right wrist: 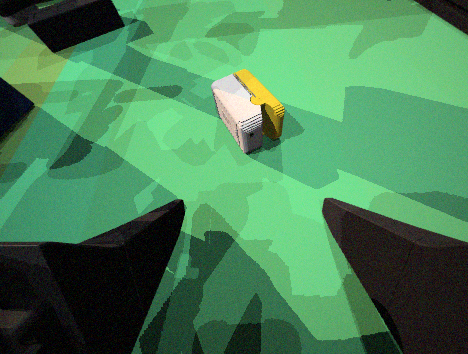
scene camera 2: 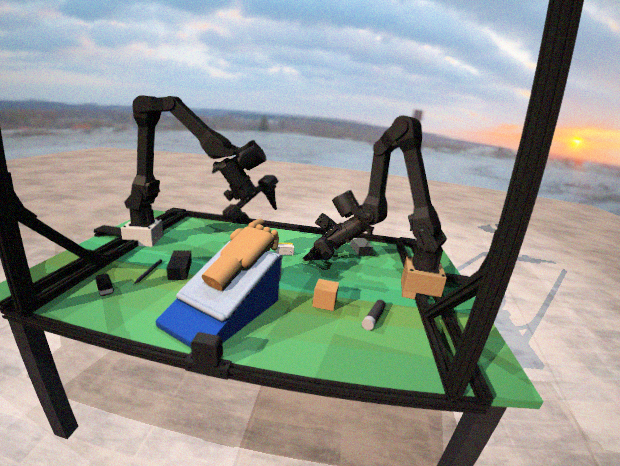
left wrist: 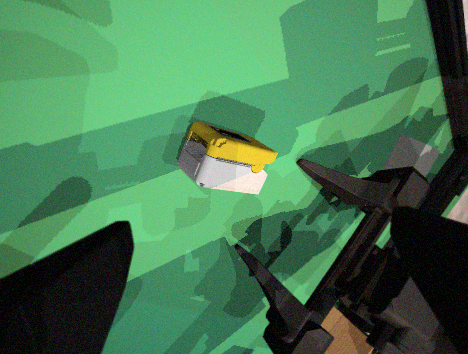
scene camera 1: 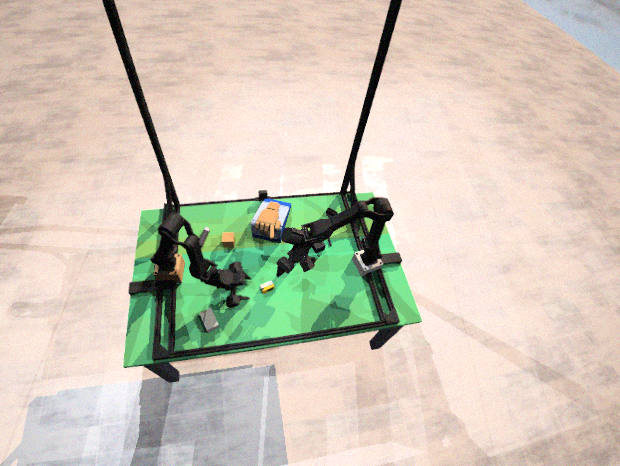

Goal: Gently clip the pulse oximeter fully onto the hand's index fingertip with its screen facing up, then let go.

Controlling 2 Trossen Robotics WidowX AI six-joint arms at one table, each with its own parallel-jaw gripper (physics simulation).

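Frame: origin at the left arm's base, x ahead, y left, z up, level; metres.
Seen in the pictures: left gripper, fingertip midpoint: [scene camera 2: 265,218] [left wrist: 262,227] [scene camera 1: 282,272]; right gripper, fingertip midpoint: [right wrist: 253,205] [scene camera 2: 307,255] [left wrist: 268,202] [scene camera 1: 250,288]; left arm's base, origin of the base link: [scene camera 2: 142,223] [scene camera 1: 368,258]; right arm's base, origin of the base link: [scene camera 2: 425,266] [scene camera 1: 167,264].
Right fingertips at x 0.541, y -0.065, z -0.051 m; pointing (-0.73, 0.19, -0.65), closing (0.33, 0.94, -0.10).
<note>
Pixels of each thing's top centre, then the offset from my right fingertips to it. "spot": a spot on its surface instead.
- pulse oximeter, middle of its top: [left wrist: 243,169] [right wrist: 244,91] [scene camera 2: 285,244] [scene camera 1: 267,285] dx -0.070, dy +0.023, dz +0.024 m
- blue wedge, surface spot: [scene camera 2: 255,300] spot: dx -0.138, dy -0.329, dz +0.039 m
- orange cube, middle of its top: [scene camera 2: 327,285] [scene camera 1: 228,236] dx +0.023, dy -0.259, dz +0.042 m
- dark cylinder, middle of its top: [scene camera 2: 375,308] [scene camera 1: 202,235] dx +0.129, dy -0.319, dz +0.020 m
- grey block, middle of its top: [left wrist: 416,179] [scene camera 2: 361,242] [scene camera 1: 208,318] dx +0.195, dy +0.081, dz +0.022 m
- black block, middle of its top: [right wrist: 68,4] [scene camera 2: 179,258] [scene camera 1: 315,238] dx -0.359, dy -0.127, dz +0.027 m
- pen, middle of its top: [scene camera 2: 148,269] dx -0.439, dy -0.154, dz +0.002 m
- small black box, middle of its top: [scene camera 2: 103,278] [scene camera 1: 332,211] dx -0.509, dy -0.255, dz +0.025 m
The pulse oximeter [scene camera 1: 267,286] [scene camera 2: 286,249] [left wrist: 225,160] [right wrist: 245,112], white and yellow, stands on its side on the green table; its yellow half carries a dark screen facing sideways. The hand [scene camera 1: 271,214] [scene camera 2: 245,250] lies on a blue wedge [scene camera 2: 255,300] with a pale pad, one finger [scene camera 1: 272,230] extended. My left gripper [scene camera 1: 292,273] [scene camera 2: 261,213] [left wrist: 262,227] is open and empty, above the table between hand and oximeter. My right gripper [scene camera 1: 248,288] [scene camera 2: 315,260] [left wrist: 268,202] [right wrist: 253,205] is open and empty, low beside the oximeter, not touching it.
An orange cube [scene camera 1: 228,239] [scene camera 2: 325,294] and a dark cylinder [scene camera 1: 203,235] [scene camera 2: 373,315] lie near the right arm's base. A grey block [scene camera 1: 208,320] [scene camera 2: 361,246] lies behind the right gripper in scene camera 2. A black block [scene camera 2: 179,265], a pen [scene camera 2: 147,271] and a small black box [scene camera 2: 104,284] lie left of the wedge.
</note>
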